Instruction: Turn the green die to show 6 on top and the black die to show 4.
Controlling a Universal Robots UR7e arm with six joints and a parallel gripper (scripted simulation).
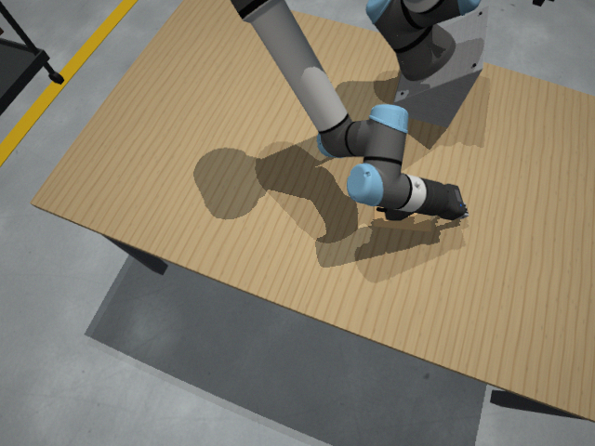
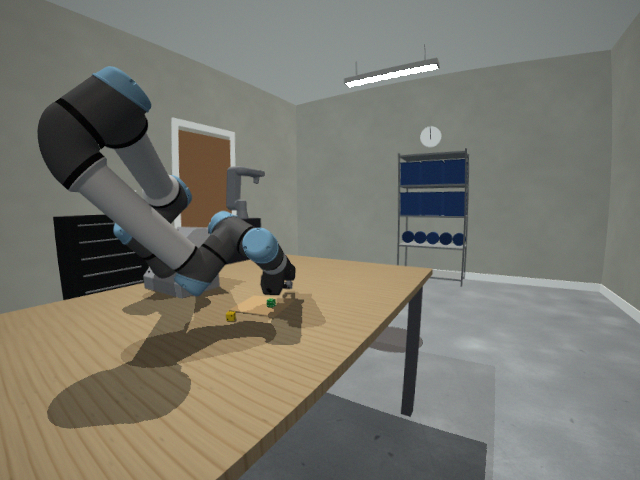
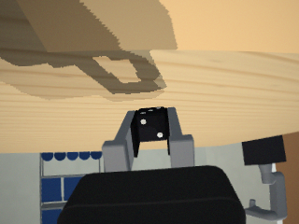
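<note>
The black die is 10 mm to the left of my hand and 10 mm below it. Round my hand: green die: 130 mm to the right, 40 mm ahead, 20 mm below; then yellow die: 250 mm to the right, 20 mm below; then tan mat: 130 mm to the right, 30 mm below, 10 mm ahead.
</note>
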